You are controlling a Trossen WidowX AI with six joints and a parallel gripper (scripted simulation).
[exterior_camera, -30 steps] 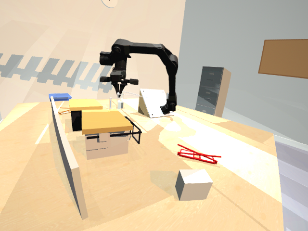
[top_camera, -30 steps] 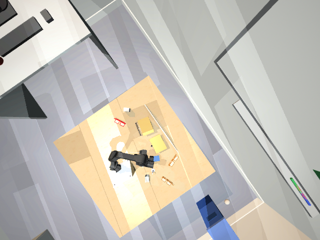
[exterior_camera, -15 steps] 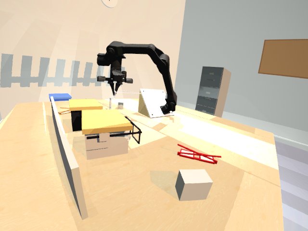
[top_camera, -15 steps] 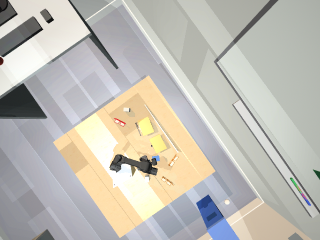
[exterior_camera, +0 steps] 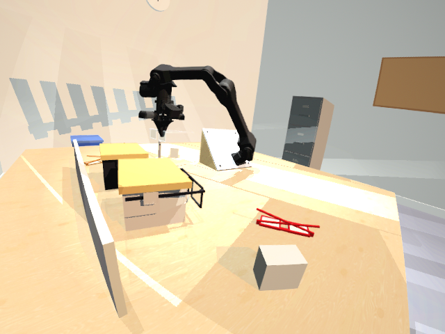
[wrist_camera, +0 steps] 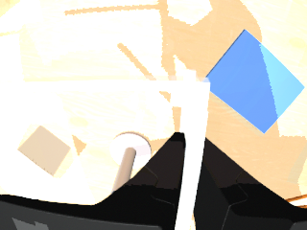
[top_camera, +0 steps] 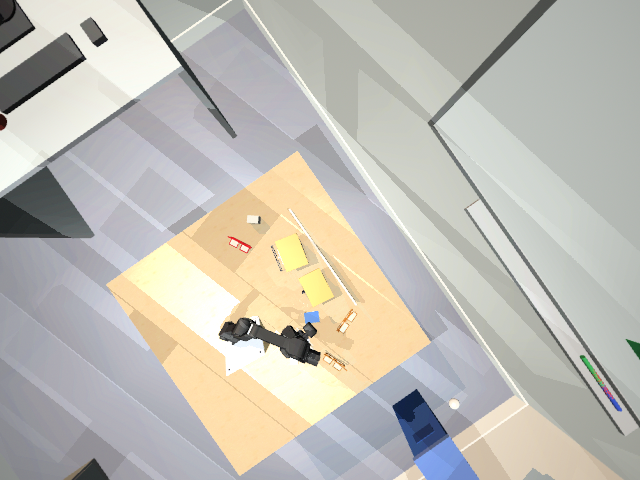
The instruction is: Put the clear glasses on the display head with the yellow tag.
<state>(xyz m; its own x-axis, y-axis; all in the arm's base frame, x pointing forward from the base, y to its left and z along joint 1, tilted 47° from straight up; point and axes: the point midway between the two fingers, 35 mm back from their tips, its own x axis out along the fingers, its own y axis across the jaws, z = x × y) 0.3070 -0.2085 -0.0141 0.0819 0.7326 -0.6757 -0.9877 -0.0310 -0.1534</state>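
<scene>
Now: the blue block 120 mm below my gripper tip and 70 mm ahead of it. From my gripper tip the other things lie so: low white wall 310 mm ahead, 250 mm to the left, 60 mm below.
</scene>
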